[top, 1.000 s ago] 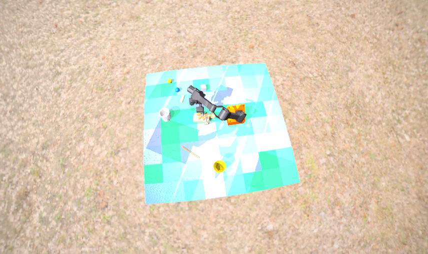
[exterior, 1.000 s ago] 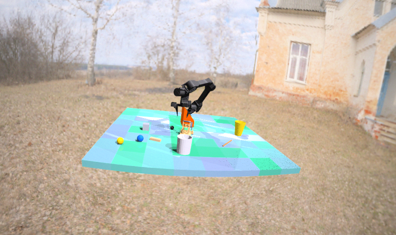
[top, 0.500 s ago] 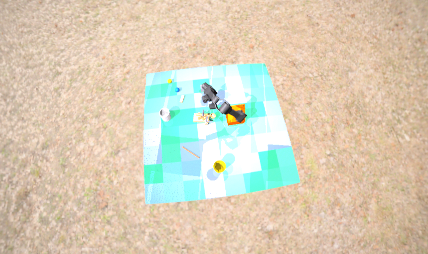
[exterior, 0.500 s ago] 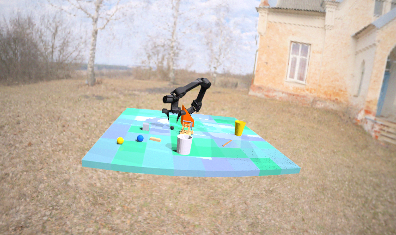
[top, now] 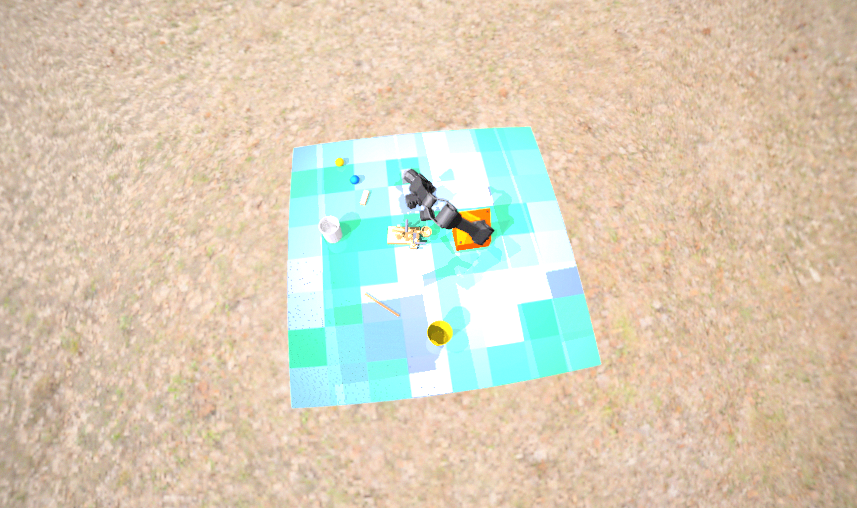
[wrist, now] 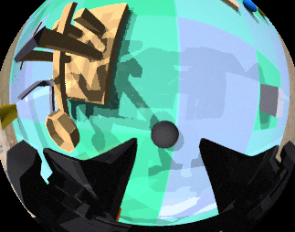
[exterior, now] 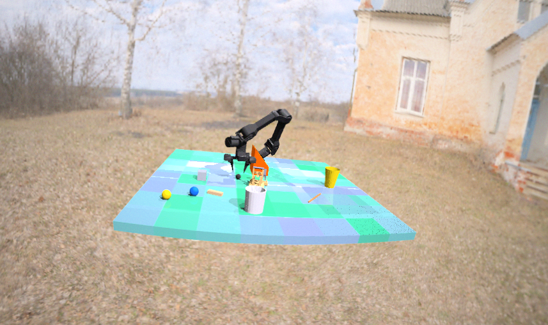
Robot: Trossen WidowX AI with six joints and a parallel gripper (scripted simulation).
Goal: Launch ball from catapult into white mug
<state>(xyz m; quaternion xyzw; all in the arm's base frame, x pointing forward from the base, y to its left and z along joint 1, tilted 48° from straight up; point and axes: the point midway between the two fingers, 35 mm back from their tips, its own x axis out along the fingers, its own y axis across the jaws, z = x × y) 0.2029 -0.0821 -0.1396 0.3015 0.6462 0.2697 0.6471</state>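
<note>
Now: gripper tip 2 cm above the black ball. Also, from my gripper tip: grey cube 21 cm to the right, 5 cm ahead, 1 cm below; wooden catapult 12 cm to the left, 8 cm ahead, 1 cm above; small wooden block 26 cm ahead, 13 cm to the right, 3 cm below.
</note>
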